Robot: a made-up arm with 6 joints. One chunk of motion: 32 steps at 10 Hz.
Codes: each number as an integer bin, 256 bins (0 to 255) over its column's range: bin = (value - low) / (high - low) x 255, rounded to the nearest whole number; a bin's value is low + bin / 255 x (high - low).
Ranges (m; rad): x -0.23..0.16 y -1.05..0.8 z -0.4..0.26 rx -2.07..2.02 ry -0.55..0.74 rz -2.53..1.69
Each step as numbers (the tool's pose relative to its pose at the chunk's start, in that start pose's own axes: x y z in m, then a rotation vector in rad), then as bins.
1 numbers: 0.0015 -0.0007 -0.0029 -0.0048 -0.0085 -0.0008
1 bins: 151 145 153 129 107 153
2 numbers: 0.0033 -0.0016 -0.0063 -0.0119 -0.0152 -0.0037
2 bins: 153 145 152 128 106 153
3 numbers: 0.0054 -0.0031 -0.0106 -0.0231 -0.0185 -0.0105
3 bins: 154 144 150 128 105 152
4 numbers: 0.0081 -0.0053 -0.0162 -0.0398 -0.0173 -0.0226
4 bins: 156 144 148 127 105 152
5 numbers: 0.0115 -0.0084 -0.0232 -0.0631 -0.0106 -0.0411
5 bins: 158 144 146 125 107 150
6 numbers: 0.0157 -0.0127 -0.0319 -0.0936 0.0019 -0.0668
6 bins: 161 143 142 123 109 149
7 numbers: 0.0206 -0.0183 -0.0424 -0.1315 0.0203 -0.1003
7 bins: 164 142 138 121 113 147
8 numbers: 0.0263 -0.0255 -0.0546 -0.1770 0.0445 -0.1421
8 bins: 168 141 133 118 118 144
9 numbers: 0.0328 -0.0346 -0.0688 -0.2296 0.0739 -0.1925
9 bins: 172 140 128 115 123 141
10 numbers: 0.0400 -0.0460 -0.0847 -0.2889 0.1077 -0.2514
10 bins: 177 138 122 111 130 138
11 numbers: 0.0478 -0.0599 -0.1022 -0.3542 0.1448 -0.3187
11 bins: 182 136 115 107 137 134
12 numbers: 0.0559 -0.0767 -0.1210 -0.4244 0.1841 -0.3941
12 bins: 187 134 108 103 145 129
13 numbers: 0.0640 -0.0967 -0.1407 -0.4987 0.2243 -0.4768
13 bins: 192 131 100 98 153 124
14 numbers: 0.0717 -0.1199 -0.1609 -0.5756 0.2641 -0.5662
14 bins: 197 128 92 93 161 119
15 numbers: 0.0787 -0.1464 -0.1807 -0.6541 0.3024 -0.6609
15 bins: 202 125 85 88 168 113
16 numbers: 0.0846 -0.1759 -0.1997 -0.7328 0.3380 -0.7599
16 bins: 206 120 77 83 176 107
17 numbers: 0.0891 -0.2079 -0.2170 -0.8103 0.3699 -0.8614
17 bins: 209 116 71 79 182 101
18 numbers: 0.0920 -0.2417 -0.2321 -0.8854 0.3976 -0.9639
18 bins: 211 111 65 74 187 95
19 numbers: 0.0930 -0.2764 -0.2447 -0.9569 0.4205 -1.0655
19 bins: 211 107 60 69 192 88
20 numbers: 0.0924 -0.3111 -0.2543 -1.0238 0.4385 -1.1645
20 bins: 211 102 56 65 195 83
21 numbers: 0.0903 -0.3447 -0.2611 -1.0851 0.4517 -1.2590
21 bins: 209 97 54 61 198 77
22 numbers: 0.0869 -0.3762 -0.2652 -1.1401 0.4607 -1.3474
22 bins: 207 93 52 58 200 71
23 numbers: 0.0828 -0.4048 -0.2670 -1.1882 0.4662 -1.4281
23 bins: 205 89 51 55 201 67
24 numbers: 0.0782 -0.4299 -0.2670 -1.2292 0.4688 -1.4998
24 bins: 202 85 51 52 201 62
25 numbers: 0.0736 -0.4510 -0.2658 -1.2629 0.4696 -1.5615
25 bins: 199 83 52 50 202 59
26 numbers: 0.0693 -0.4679 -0.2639 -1.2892 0.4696 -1.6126
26 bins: 196 80 53 49 202 55
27 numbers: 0.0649 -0.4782 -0.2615 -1.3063 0.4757 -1.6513
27 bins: 193 79 54 48 203 53
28 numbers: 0.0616 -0.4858 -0.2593 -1.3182 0.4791 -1.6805
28 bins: 191 78 54 47 203 51
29 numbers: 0.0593 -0.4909 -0.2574 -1.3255 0.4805 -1.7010
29 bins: 189 77 55 46 204 50
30 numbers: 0.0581 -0.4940 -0.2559 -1.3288 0.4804 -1.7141
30 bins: 188 77 56 46 204 49
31 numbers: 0.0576 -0.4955 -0.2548 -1.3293 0.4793 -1.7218
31 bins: 188 76 56 46 203 49
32 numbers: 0.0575 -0.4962 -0.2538 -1.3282 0.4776 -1.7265
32 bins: 188 76 56 46 203 49
